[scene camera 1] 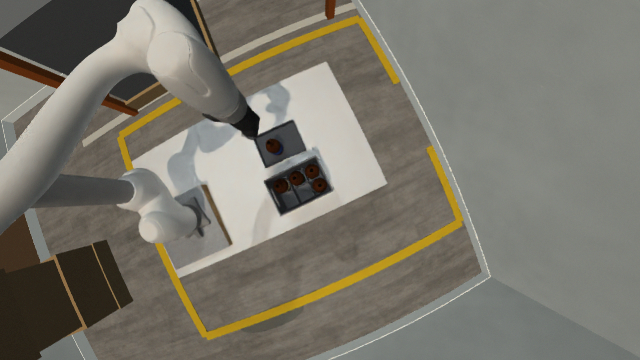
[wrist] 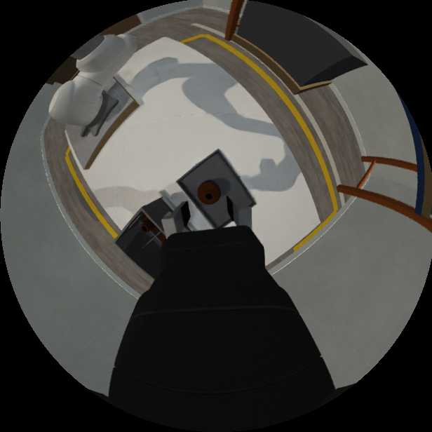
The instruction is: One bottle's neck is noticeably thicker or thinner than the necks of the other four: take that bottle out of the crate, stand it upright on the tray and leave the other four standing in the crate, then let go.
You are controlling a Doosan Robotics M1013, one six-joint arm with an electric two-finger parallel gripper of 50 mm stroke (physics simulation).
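Seen in the pictures: gripper, fingertip midpoint: [scene camera 1: 252, 131]; arm's base at its link origin: [scene camera 1: 191, 217].
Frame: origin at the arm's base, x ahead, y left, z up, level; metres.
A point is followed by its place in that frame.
A brown bottle [scene camera 1: 273, 146] {x 0.636, y 0.039, z 0.071 m} [wrist: 209, 192] stands upright on the dark grey tray [scene camera 1: 294, 136] {x 0.755, y 0.060, z -0.046 m} [wrist: 220, 166], apart from its walls. Four brown bottles [scene camera 1: 280, 185] {x 0.567, y -0.149, z 0.110 m} [scene camera 1: 297, 177] {x 0.654, y -0.161, z 0.096 m} [scene camera 1: 312, 171] {x 0.729, y -0.178, z 0.111 m} [scene camera 1: 319, 185] {x 0.720, y -0.250, z 0.111 m} stand in the divided dark crate [scene camera 1: 306, 203] {x 0.625, y -0.286, z 0.123 m} [wrist: 134, 244] beside the tray. In the wrist view one crate bottle [wrist: 147, 225] shows clearly, and the gripper body hides part of the crate. Neck thicknesses are too small to compare. My gripper [scene camera 1: 256, 136] {x 0.622, y 0.065, z 0.271 m} [wrist: 207, 206] is open and empty, raised above the tray's edge, with its fingers clear of the tray bottle.
The white table [scene camera 1: 350, 145] {x 0.994, y -0.159, z -0.052 m} [wrist: 175, 135] carries the tray and crate side by side. The arm's white base [scene camera 1: 152, 227] {x 0.036, y -0.010, z 0.271 m} [wrist: 75, 102] stands on a grey plate with a wooden edge [scene camera 1: 217, 215] {x 0.128, y -0.071, z -0.031 m} [wrist: 112, 135]. A dark-topped piece of furniture [scene camera 1: 75, 35] [wrist: 295, 45] stands beyond the yellow floor line.
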